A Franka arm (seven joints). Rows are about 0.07 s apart.
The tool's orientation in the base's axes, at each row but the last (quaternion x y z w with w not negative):
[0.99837, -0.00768, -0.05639, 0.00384]
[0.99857, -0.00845, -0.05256, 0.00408]
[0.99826, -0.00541, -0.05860, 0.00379]
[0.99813, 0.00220, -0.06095, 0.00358]
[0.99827, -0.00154, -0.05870, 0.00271]
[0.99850, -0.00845, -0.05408, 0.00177]
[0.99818, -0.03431, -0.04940, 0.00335]
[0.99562, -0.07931, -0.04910, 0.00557]
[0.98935, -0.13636, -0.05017, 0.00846]
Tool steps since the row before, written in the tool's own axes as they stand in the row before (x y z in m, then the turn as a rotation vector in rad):
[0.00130, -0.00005, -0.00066, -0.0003, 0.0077, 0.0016]
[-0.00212, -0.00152, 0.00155, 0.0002, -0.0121, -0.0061]
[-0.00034, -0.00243, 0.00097, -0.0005, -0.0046, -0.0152]
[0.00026, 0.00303, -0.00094, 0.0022, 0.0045, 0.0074]
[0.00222, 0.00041, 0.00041, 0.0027, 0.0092, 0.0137]
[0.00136, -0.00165, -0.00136, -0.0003, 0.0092, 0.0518]
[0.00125, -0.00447, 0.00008, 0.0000, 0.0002, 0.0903]
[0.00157, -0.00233, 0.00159, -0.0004, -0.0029, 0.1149]
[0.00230, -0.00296, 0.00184, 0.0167, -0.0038, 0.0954]
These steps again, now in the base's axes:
[0.00137, 0.00003, 0.00051, -0.0006, -0.0077, -0.0015]
[-0.00225, 0.00155, -0.00133, 0.0010, 0.0121, 0.0059]
[-0.00043, 0.00243, -0.00094, 0.0013, 0.0047, 0.0151]
[0.00039, -0.00302, 0.00092, 0.0013, -0.0045, -0.0076]
[0.00216, -0.00042, -0.00067, 0.0011, -0.0093, -0.0139]
[0.00153, 0.00163, 0.00120, -0.0060, -0.0093, -0.0514]
[0.00154, 0.00437, -0.00025, -0.0089, -0.0005, -0.0899]
[0.00175, 0.00205, -0.00178, -0.0113, 0.0025, -0.1144]
[0.00281, 0.00222, -0.00214, 0.0073, -0.0012, -0.0966]

